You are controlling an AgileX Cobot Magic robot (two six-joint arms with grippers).
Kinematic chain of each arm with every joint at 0, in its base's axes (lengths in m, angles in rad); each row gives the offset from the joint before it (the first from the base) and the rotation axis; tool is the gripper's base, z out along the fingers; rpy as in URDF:
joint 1: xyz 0 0 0.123 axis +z
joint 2: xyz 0 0 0 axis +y
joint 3: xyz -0.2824 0 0.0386 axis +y
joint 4: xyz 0.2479 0 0.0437 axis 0.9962 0 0.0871
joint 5: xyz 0 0 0 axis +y
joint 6: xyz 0.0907 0 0.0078 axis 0.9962 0 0.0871
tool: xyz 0 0 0 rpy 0 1.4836 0
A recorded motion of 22 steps. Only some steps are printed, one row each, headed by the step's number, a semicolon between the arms.
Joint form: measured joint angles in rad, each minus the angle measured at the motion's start. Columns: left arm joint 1, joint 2, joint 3, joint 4, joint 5, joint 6; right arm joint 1, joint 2, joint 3, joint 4, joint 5, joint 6.
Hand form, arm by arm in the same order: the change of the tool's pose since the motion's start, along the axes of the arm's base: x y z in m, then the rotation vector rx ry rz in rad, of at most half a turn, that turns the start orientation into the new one. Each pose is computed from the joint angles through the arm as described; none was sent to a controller.
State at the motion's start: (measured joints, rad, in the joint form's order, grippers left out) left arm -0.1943 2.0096 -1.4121 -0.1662 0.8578 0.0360; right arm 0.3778 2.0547 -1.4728 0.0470 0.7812 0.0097
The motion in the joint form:
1: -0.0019 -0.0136 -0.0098 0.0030 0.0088 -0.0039; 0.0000 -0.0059 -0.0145 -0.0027 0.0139 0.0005
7: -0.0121 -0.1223 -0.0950 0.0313 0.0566 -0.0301; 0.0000 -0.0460 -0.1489 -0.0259 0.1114 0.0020
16: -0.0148 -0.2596 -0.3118 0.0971 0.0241 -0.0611; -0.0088 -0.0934 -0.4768 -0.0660 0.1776 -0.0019
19: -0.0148 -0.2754 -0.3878 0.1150 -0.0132 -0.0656; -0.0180 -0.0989 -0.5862 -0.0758 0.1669 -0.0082
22: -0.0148 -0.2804 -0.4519 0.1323 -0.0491 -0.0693; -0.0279 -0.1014 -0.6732 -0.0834 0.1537 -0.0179
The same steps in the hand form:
1: 0.0002 -0.0007 0.0077 -0.0017 -0.0142 -0.0008; 0.0011 0.0003 0.0059 0.0006 -0.0068 0.0013
7: -0.0005 -0.0032 0.0729 -0.0148 -0.1581 -0.0034; 0.0110 0.0027 0.0565 0.0106 -0.0856 0.0116
16: -0.0038 0.0014 0.1941 -0.0431 -0.5441 0.0155; 0.0274 0.0019 0.1716 0.0825 -0.3891 0.0092
19: -0.0042 0.0029 0.2266 -0.0549 -0.6732 0.0234; 0.0298 -0.0024 0.2084 0.1124 -0.5117 0.0026
22: -0.0043 0.0042 0.2514 -0.0621 -0.7787 0.0301; 0.0299 -0.0077 0.2372 0.1326 -0.6132 -0.0021

